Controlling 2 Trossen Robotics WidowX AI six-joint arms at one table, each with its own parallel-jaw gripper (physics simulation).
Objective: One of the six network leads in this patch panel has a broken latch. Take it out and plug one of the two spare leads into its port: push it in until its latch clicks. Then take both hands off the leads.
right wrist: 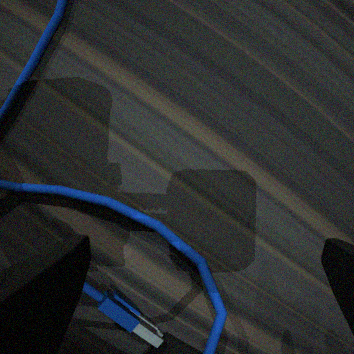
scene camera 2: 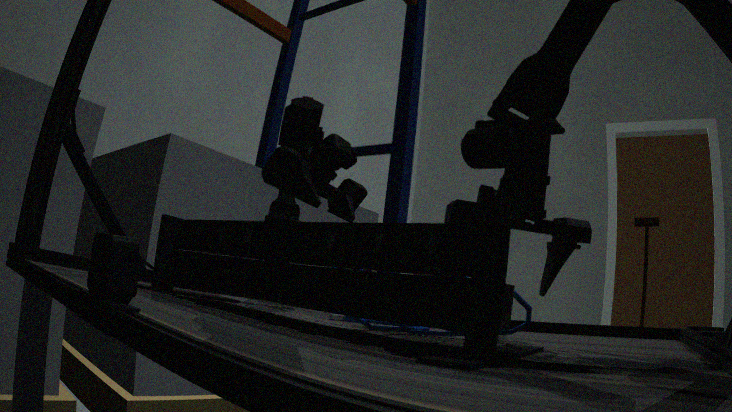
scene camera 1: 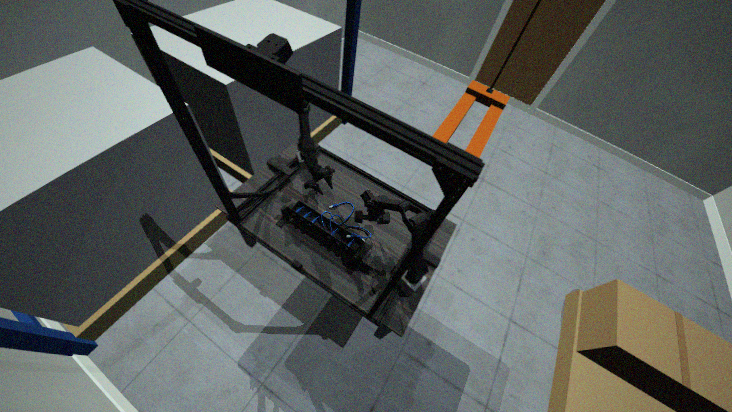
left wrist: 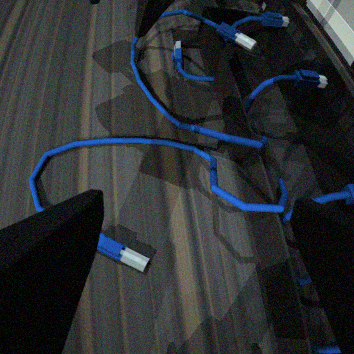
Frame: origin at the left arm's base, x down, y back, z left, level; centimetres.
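Where they show: left gripper, fingertip midpoint: [scene camera 2: 336,213] [scene camera 1: 327,192] [left wrist: 200,206]; right gripper, fingertip midpoint: [right wrist: 209,250] [scene camera 1: 369,222] [left wrist: 114,18]; right arm's base, link origin: [scene camera 1: 413,277].
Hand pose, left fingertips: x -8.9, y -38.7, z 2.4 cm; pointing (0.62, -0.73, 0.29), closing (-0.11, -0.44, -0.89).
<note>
Each offset is from my left fingertips to the centre of the thing. "spot": to the spot under its first point. Level surfaces: height alone.
The dark patch panel [scene camera 1: 316,231] [scene camera 2: 317,245] stands on the table, blue leads along it. One blue lead's plug @[dx +14.7, dy -0.1, dz +3.5 cm] [left wrist: 112,246] lies on the table; its cable loops to the panel. Another plug with a pale tip @[spot: dx +8.4, dy -24.8, dz +5.6 cm] [left wrist: 227,32] lies near the panel; a smaller plug @[spot: dx +14.2, dy -24.9, dz +11.0 cm] [left wrist: 177,52] lies beside it. The right wrist view shows a blue plug @[spot: dx +14.2, dy -24.9, dz +11.0 cm] [right wrist: 119,314] with a thin latch, by a curved blue cable @[spot: dx +14.6, dy -19.9, dz +14.8 cm] [right wrist: 150,220]. My left gripper [scene camera 1: 324,188] [scene camera 2: 335,210] [left wrist: 200,206] is open above the table. My right gripper [scene camera 1: 369,219] [right wrist: 209,250] is open, apart from the curved cable. The broken latch cannot be made out.
More blue plugs @[spot: dx +6.9, dy -29.6, dz +1.6 cm] [left wrist: 274,20] @[spot: dx +6.6, dy -21.1, dz -4.1 cm] [left wrist: 308,77] sit along the panel. A dark frame [scene camera 1: 379,125] rises over the table @[dx +15.8 cm] [scene camera 1: 266,225]. Scene camera 2 looks from behind the panel, which hides most leads and part of my right gripper.
</note>
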